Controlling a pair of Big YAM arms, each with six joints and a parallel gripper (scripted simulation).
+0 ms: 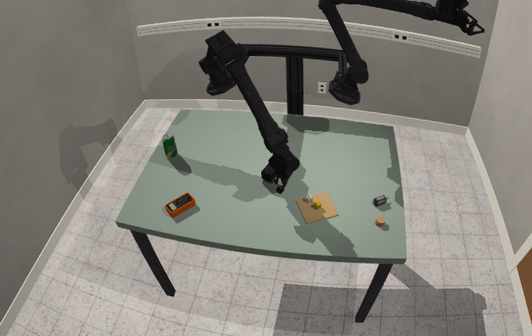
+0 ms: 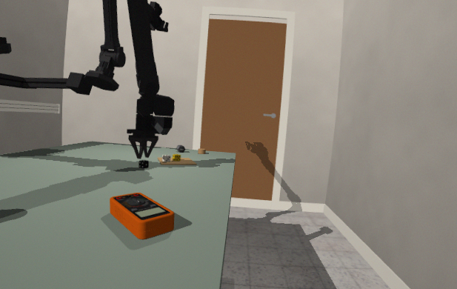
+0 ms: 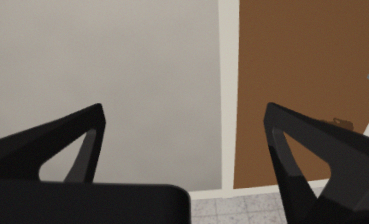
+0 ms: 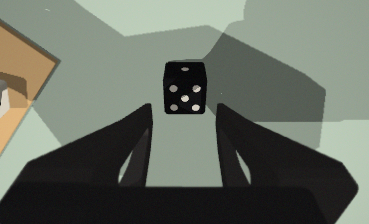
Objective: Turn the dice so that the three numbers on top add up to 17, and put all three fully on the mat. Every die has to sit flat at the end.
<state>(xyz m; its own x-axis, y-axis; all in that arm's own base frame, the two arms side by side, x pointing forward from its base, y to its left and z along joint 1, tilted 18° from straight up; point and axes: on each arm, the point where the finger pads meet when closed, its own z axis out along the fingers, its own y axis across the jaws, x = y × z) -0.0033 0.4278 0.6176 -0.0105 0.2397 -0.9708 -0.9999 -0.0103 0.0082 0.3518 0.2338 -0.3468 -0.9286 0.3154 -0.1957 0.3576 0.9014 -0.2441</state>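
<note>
The black die is 30 mm below my right hand. From my right hand the other things lie so: yellow die (80 mm ahead, 160 mm to the left, 30 mm below); then tan mat (80 mm ahead, 160 mm to the left, 40 mm below); then white die (50 mm ahead, 120 mm to the left, 30 mm below).
</note>
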